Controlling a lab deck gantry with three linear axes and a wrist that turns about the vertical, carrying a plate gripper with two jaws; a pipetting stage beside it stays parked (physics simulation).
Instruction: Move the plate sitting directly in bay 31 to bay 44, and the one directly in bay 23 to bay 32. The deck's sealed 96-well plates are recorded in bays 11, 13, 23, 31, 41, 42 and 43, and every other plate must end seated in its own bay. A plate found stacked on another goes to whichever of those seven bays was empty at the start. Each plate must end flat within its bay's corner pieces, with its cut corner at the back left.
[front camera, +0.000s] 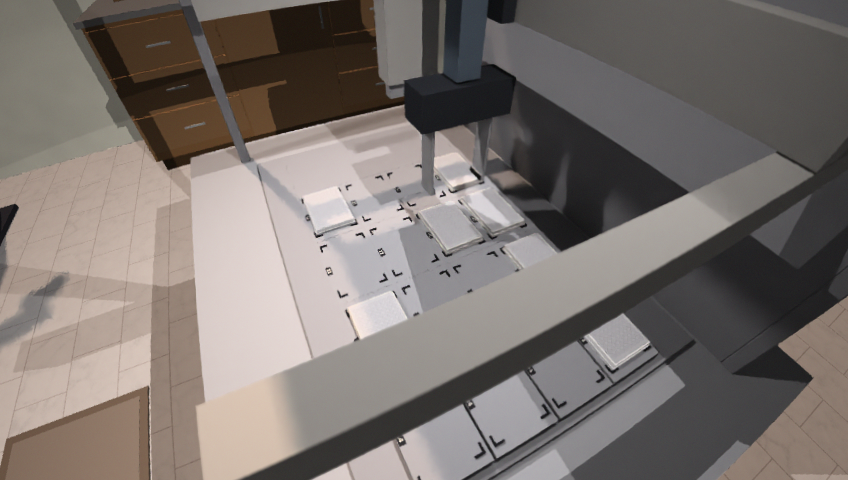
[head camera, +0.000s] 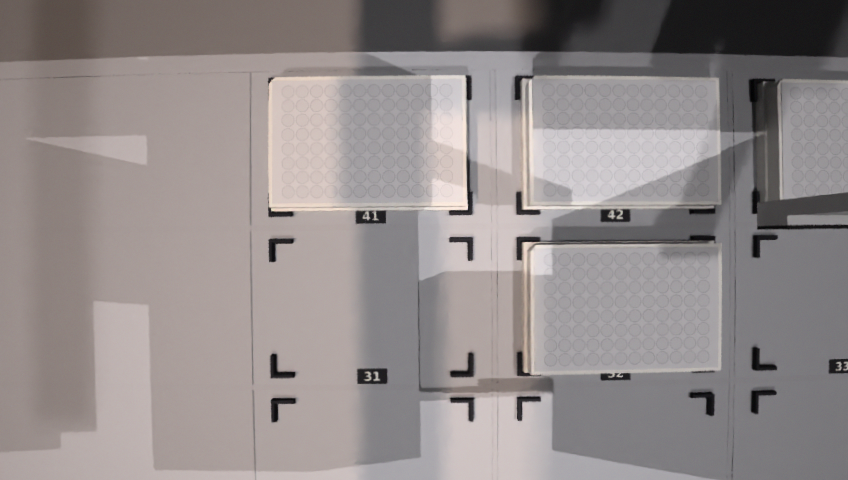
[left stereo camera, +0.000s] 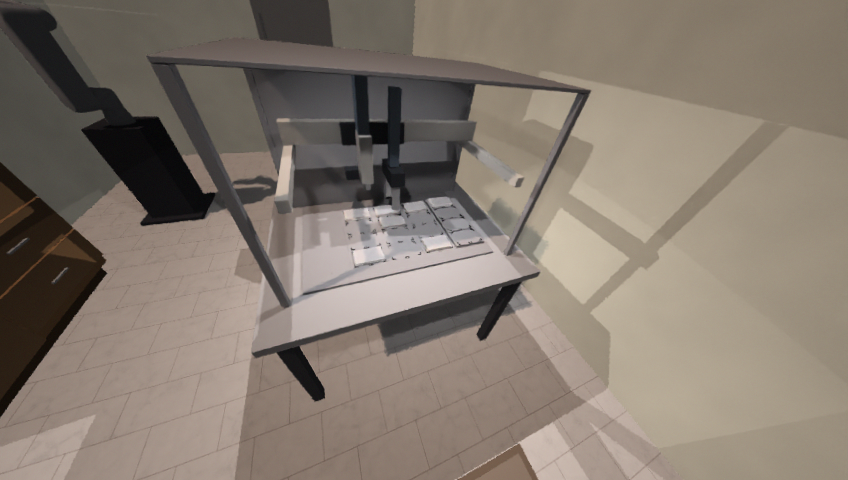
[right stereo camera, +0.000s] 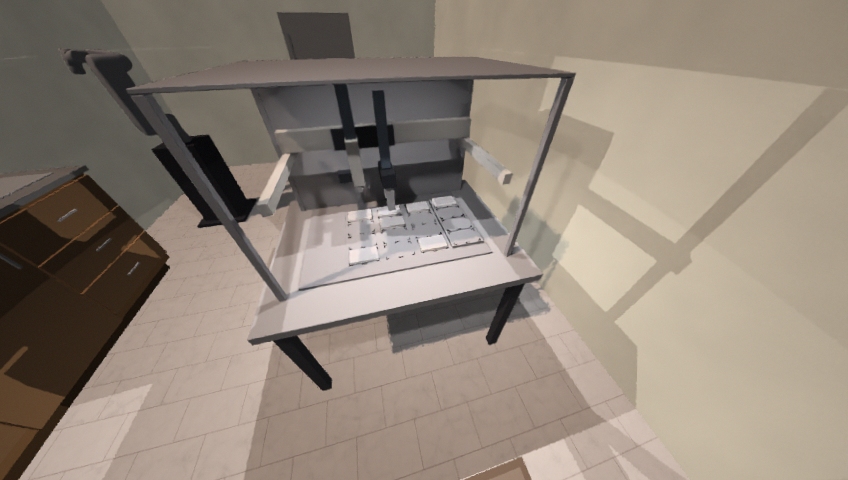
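Seen in the pictures: gripper, fingertip midpoint: (front camera: 453, 182) (head camera: 807, 369) (left stereo camera: 392, 203) (right stereo camera: 390, 204); robot's base, link origin: (front camera: 302, 200) (left stereo camera: 355, 267) (right stereo camera: 350, 265).
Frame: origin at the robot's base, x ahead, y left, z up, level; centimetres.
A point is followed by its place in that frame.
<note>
My gripper (front camera: 455, 185) @[x 22.8, y 25.7, z 12.1 cm] (left stereo camera: 391, 205) @[x 22.8, y 25.7, z 12.1 cm] hangs over the back of the deck near bays 32 and 42, its jaws apart with no plate between them; the jaws do not show in the head view. A sealed plate (front camera: 450, 226) @[x 23.7, y 25.4, z 1.4 cm] (head camera: 624, 309) @[x 22.6, y 25.7, z 1.4 cm] (left stereo camera: 391, 220) @[x 22.5, y 26.0, z 1.4 cm] lies flat in bay 32, cut corner at the back left. Bay 31 holds no plate. Bay 23 shows no plate in the front view. A plate (front camera: 618, 342) @[x 59.2, y 35.7, z 2.9 cm] (left stereo camera: 440, 202) @[x 54.8, y 34.7, z 2.9 cm] sits in bay 44. Other plates sit in bay 41 (front camera: 457, 172) @[x 8.3, y 36.1, z 1.4 cm] (head camera: 368, 142) @[x 6.5, y 36.3, z 1.4 cm], bay 42 (front camera: 490, 211) @[x 23.5, y 35.4, z 1.4 cm] (head camera: 621, 142) @[x 22.5, y 36.3, z 1.4 cm] and bay 43 (front camera: 529, 252) @[x 36.8, y 35.6, z 1.4 cm] (head camera: 815, 136) @[x 35.5, y 36.7, z 1.4 cm].
Plates also sit in bay 11 (front camera: 329, 209) @[x 7.5, y 4.5, z 1.4 cm] (left stereo camera: 368, 255) @[x 6.2, y 3.9, z 1.4 cm] and bay 13 (front camera: 377, 314) @[x 36.5, y 4.2, z 1.4 cm] (left stereo camera: 437, 242) @[x 39.4, y 3.9, z 1.4 cm]. The parked pipetting stage (left stereo camera: 364, 160) (right stereo camera: 354, 163) hangs left of the gripper. A grey beam (front camera: 505, 309) @[x 62.0, y 3.6, z 40.0 cm] crosses the front view and hides part of the deck.
</note>
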